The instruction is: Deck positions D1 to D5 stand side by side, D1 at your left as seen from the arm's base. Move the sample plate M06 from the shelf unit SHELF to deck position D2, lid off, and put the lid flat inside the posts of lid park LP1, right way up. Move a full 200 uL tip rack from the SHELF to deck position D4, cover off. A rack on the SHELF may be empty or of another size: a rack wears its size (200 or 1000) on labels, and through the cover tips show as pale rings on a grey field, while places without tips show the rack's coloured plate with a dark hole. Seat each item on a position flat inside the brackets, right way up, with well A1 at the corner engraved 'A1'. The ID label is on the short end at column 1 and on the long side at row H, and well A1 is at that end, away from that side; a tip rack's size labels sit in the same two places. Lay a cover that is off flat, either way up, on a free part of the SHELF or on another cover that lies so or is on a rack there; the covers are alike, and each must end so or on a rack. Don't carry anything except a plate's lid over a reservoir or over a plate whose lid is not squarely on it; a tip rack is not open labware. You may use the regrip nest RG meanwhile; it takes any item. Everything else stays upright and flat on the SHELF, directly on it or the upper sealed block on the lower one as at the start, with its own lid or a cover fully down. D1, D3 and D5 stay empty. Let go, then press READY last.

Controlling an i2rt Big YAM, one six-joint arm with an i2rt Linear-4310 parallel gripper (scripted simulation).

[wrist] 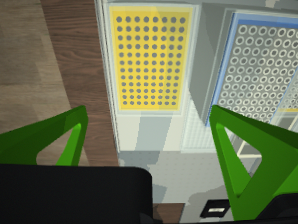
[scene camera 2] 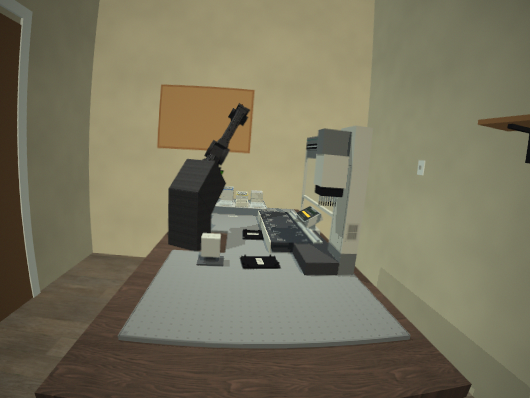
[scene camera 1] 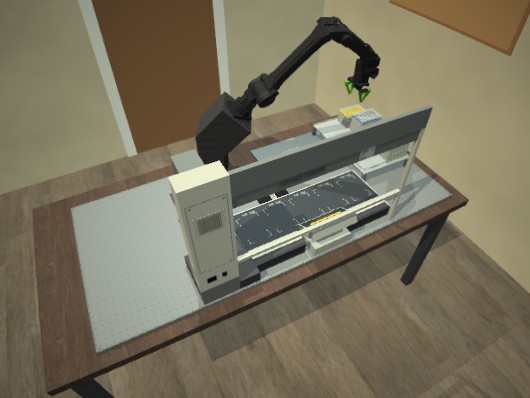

Labels:
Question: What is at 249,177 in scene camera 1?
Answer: A grey gantry beam.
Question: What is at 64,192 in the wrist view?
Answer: The gripper.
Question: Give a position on a clear flat lid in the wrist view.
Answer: At 193,140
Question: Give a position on a cream tower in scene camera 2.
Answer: At 361,139

